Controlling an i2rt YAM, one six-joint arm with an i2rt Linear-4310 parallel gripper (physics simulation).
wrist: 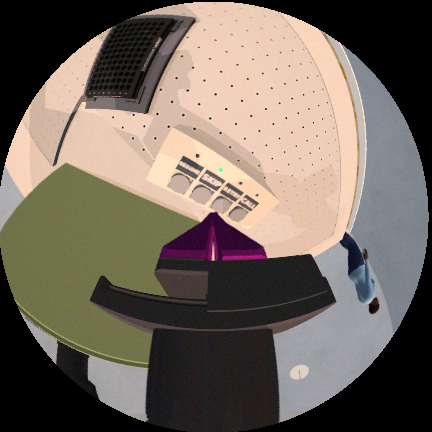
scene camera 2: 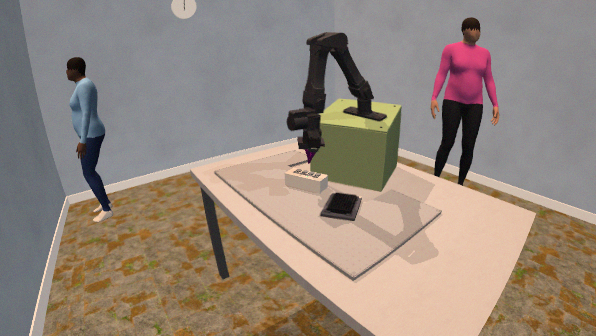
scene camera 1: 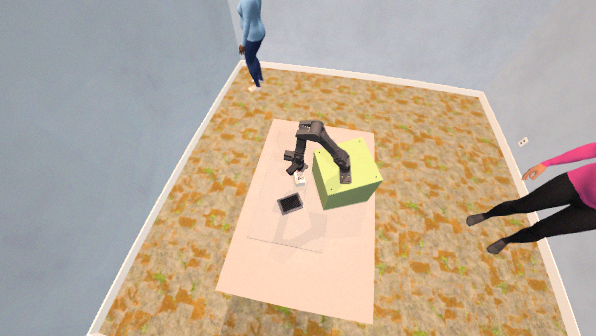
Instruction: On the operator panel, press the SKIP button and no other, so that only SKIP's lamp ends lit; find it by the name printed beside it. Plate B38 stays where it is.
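Seen in the pictures: gripper, between the fingertips: [wrist: 212, 217] [scene camera 2: 308, 163] [scene camera 1: 300, 170]; arm's base, origin of its link: [wrist: 73, 341] [scene camera 2: 364, 114] [scene camera 1: 344, 169].
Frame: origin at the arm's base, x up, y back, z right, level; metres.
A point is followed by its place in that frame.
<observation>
The cream operator panel [scene camera 1: 300, 183] @[y -0.273, x -0.226, z 0.000 m] [scene camera 2: 306, 183] @[y -0.319, x -0.244, z 0.054 m] [wrist: 167, 162] @[y -0.273, x -0.221, z 0.017 m] lies on the perforated board. In the wrist view its labels read RESUME, SKIP, RETRY and CALL, each beside a round grey button. The SKIP button [wrist: 202, 194] @[y -0.272, x -0.218, z 0.073 m] is uncovered. The SKIP lamp [wrist: 221, 170] @[y -0.309, x -0.220, z 0.065 m] is lit green; the lamps by RESUME, RETRY and CALL are dark. My gripper [scene camera 2: 310, 162] @[y -0.281, x -0.174, z 0.077 m] [wrist: 212, 217] @[y -0.281, x -0.174, z 0.077 m] is shut and empty, its purple fingertips together, above the panel and apart from it. The black plate [scene camera 1: 290, 204] @[y -0.333, x -0.258, z -0.151 m] [scene camera 2: 344, 203] @[y -0.342, x -0.248, z -0.155 m] [wrist: 125, 60] @[y -0.328, x -0.250, z -0.125 m] sits in a dark holder beside the panel; its name is too small to read.
The green block [scene camera 1: 350, 172] @[y 0.030, x 0.014, z -0.031 m] [scene camera 2: 350, 150] @[y -0.144, x -0.129, z -0.029 m] [wrist: 90, 240] @[y -0.148, x -0.163, z -0.012 m] that carries the arm stands close beside the panel. The perforated board [scene camera 2: 350, 255] @[y -0.534, x -0.274, z -0.329 m] [wrist: 280, 100] @[y -0.439, x -0.274, z 0.051 m] lies on the table [scene camera 1: 300, 285] @[y -0.234, x -0.286, z -0.646 m] [scene camera 2: 450, 270] @[y -0.400, x -0.287, z -0.593 m]. Two people stand away from the table, one in blue [scene camera 1: 252, 25] [scene camera 2: 87, 110], one in pink [scene camera 2: 468, 75].
</observation>
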